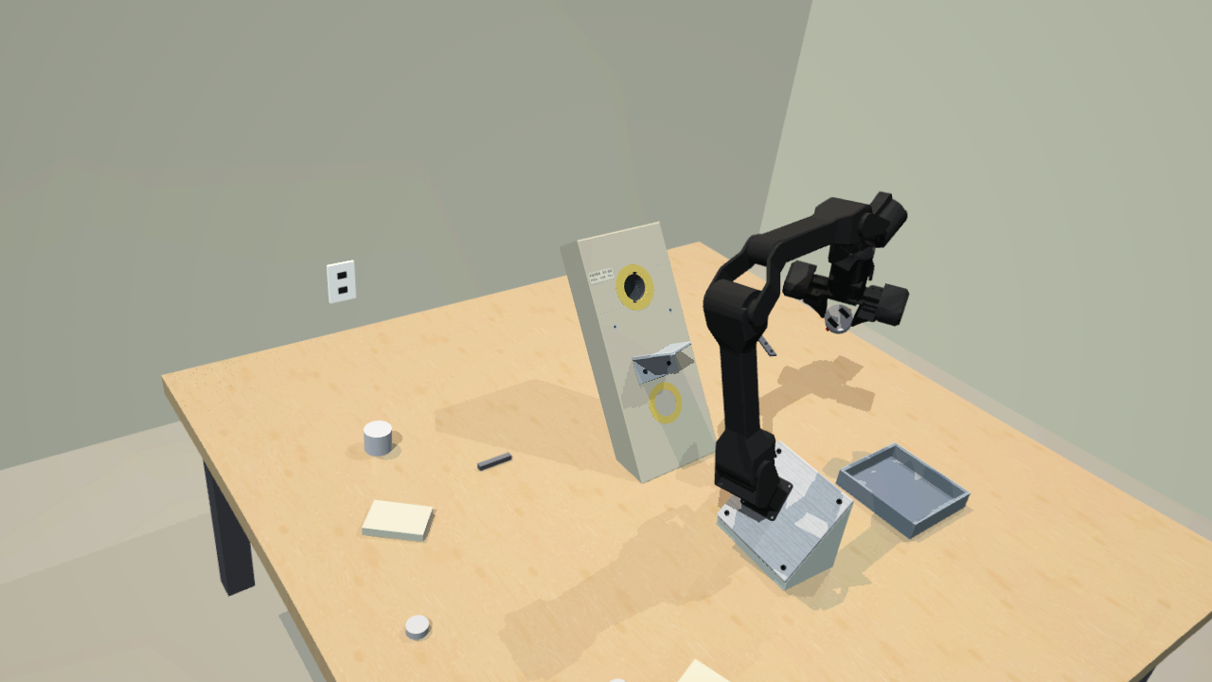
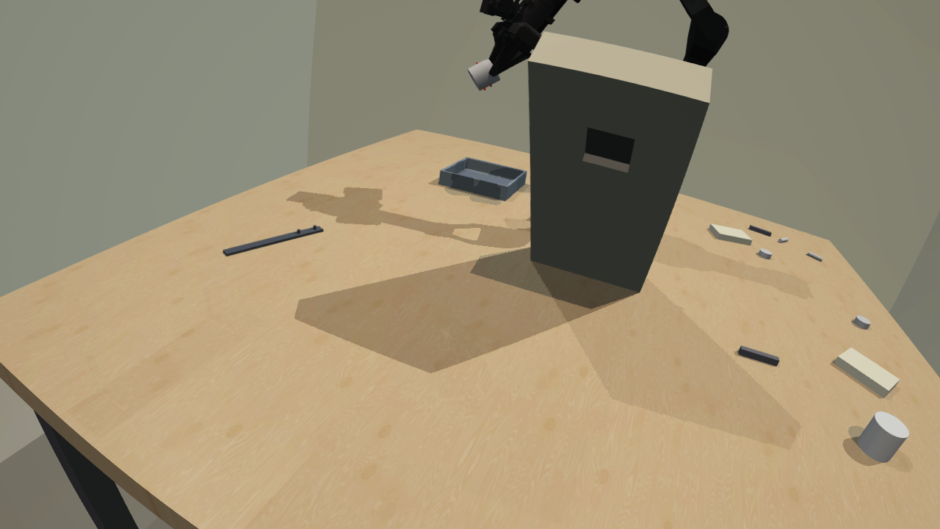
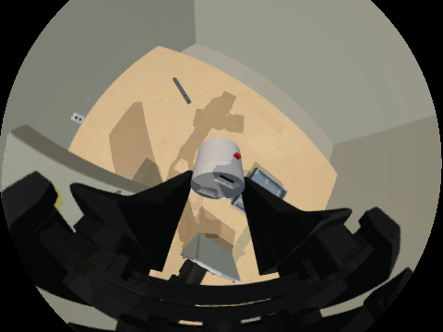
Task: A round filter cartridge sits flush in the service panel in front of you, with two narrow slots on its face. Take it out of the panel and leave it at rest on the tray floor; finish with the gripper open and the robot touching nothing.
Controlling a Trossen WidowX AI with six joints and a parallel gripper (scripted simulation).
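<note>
My gripper tip is now 190 mm past the grey tray, 20 mm to the left of it and 250 mm above it. Also, from my gripper tip: round grey filter cartridge: right at my gripper tip; then grey service panel: 230 mm ahead, 230 mm to the left, 80 mm below.
</note>
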